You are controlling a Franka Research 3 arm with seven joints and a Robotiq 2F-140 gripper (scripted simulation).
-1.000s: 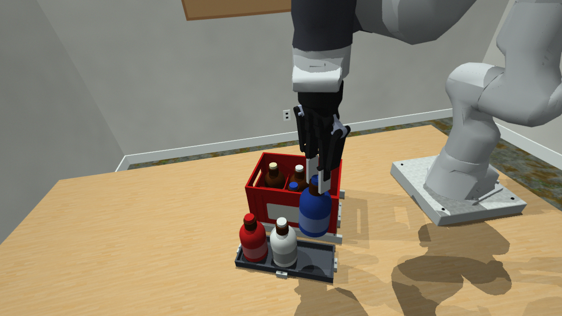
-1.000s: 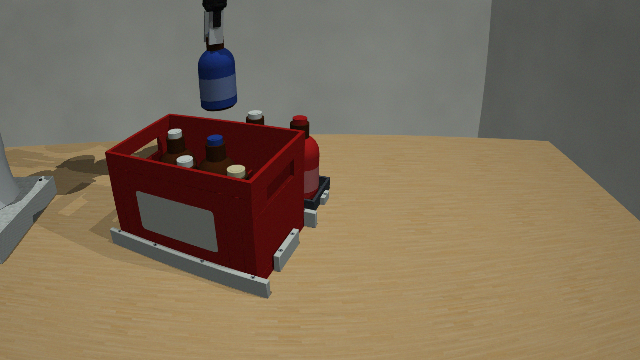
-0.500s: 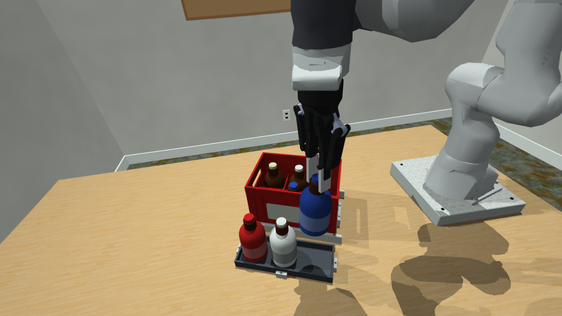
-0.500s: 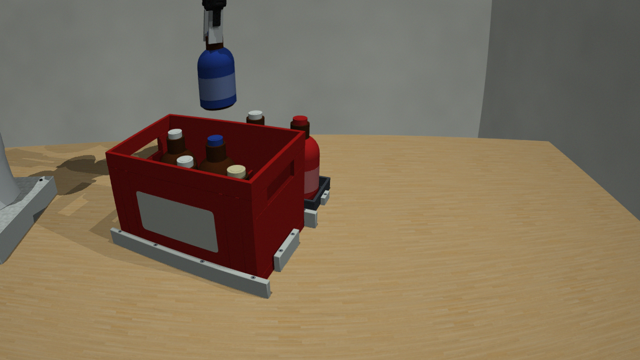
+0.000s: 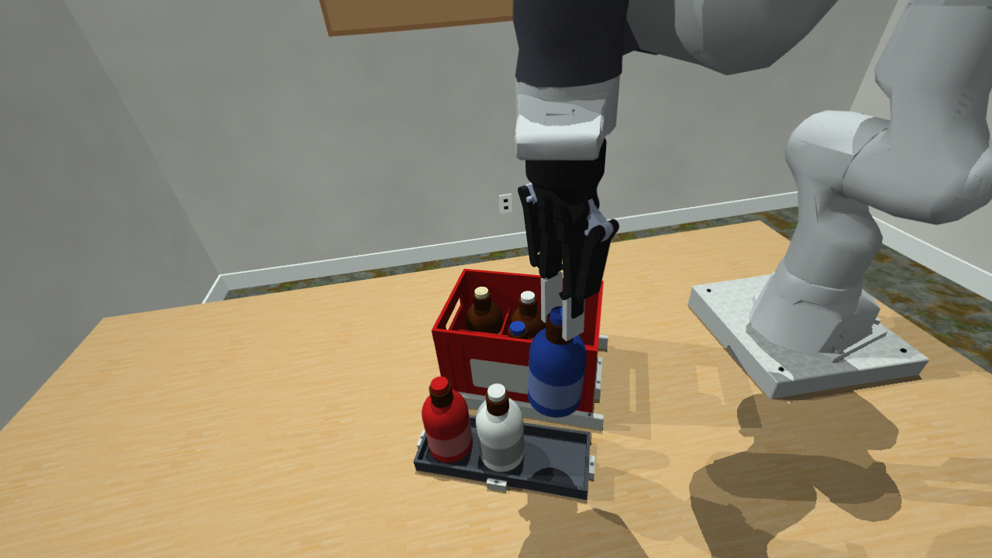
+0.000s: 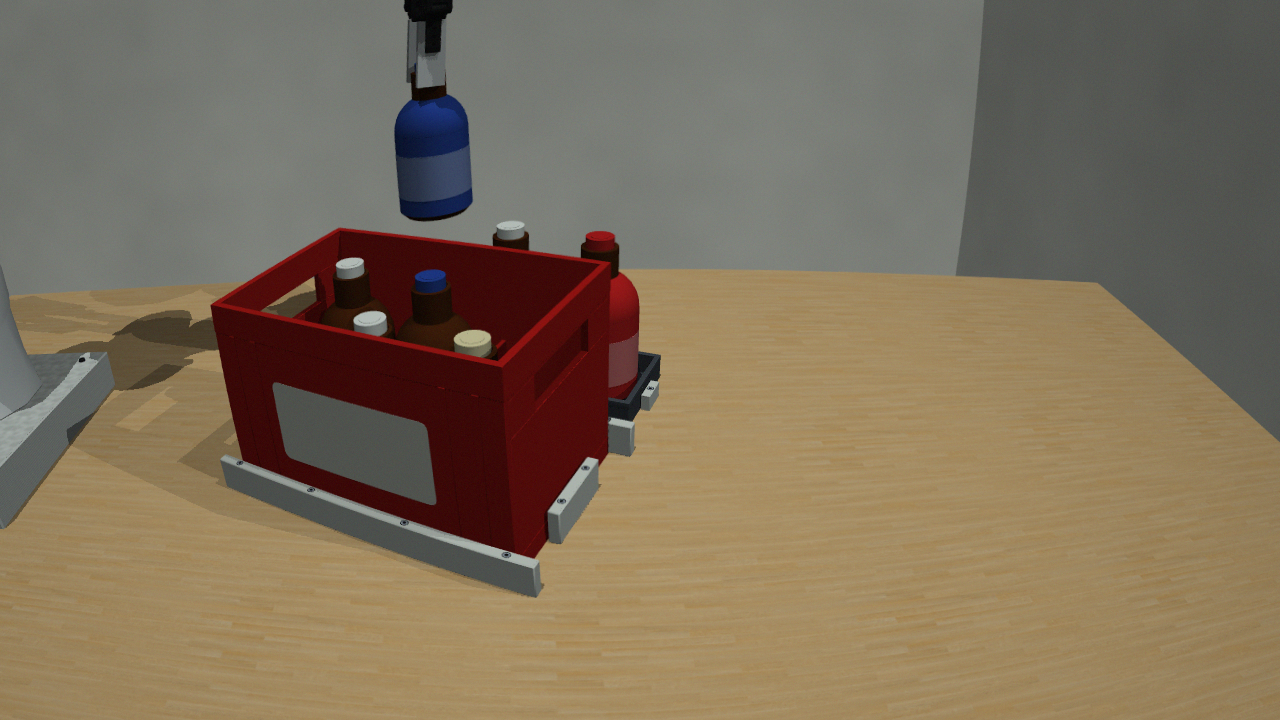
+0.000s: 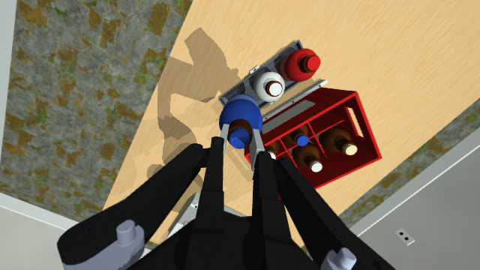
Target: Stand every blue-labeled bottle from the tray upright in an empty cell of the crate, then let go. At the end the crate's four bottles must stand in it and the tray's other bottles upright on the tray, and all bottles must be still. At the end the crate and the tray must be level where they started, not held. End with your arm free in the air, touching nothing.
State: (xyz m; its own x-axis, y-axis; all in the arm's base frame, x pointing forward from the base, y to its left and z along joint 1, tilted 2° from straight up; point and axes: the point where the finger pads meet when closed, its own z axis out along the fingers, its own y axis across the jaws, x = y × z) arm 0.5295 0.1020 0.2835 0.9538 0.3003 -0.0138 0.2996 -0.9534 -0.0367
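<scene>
My gripper is now 1 cm short of the blue-labeled bottle and 9 cm above it. Round my hand: white-labeled bottle: 8 cm ahead, 4 cm to the right, 25 cm below; red-labeled bottle: 16 cm ahead, 8 cm to the right, 25 cm below; red crate: 1 cm behind, 20 cm to the right, 25 cm below.
</scene>
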